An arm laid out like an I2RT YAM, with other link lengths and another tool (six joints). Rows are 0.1 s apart.
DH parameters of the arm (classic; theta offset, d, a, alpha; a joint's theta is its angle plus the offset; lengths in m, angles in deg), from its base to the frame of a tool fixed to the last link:
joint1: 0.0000 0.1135 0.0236 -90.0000
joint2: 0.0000 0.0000 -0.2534 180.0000
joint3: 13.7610 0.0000 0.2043 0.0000
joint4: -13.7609 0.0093 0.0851 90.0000
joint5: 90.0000 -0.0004 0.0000 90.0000
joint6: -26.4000 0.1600 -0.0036 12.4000
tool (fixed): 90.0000 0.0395 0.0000 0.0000
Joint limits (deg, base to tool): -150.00..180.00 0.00..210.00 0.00..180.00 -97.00..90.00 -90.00..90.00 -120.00..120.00
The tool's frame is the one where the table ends.
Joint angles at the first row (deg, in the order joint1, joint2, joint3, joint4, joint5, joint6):
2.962 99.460 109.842 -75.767 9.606 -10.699
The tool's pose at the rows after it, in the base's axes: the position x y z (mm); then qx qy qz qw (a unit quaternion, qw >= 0):
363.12 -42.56 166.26 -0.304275 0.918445 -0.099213 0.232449
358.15 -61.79 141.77 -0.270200 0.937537 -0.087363 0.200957
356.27 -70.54 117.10 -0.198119 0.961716 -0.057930 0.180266
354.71 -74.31 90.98 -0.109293 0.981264 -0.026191 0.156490
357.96 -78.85 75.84 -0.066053 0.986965 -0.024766 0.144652
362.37 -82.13 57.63 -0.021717 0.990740 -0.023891 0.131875
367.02 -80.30 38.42 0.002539 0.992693 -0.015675 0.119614
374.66 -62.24 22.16 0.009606 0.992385 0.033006 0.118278
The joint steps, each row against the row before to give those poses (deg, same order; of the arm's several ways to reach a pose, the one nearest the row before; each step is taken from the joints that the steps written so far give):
-4.394 1.813 -2.625 -0.742 -0.306 -0.481
-3.476 2.820 -1.638 0.370 -0.765 1.114
-2.840 3.803 -0.327 -0.065 -2.776 6.034
-2.229 4.351 -0.021 -0.109 -3.169 8.131
-0.590 2.667 0.002 1.025 -0.109 4.393
-0.351 3.147 -0.001 1.444 -0.131 4.742
0.001 3.234 -0.002 1.553 -0.875 2.711
0.022 2.841 -0.001 1.661 -5.508 0.263

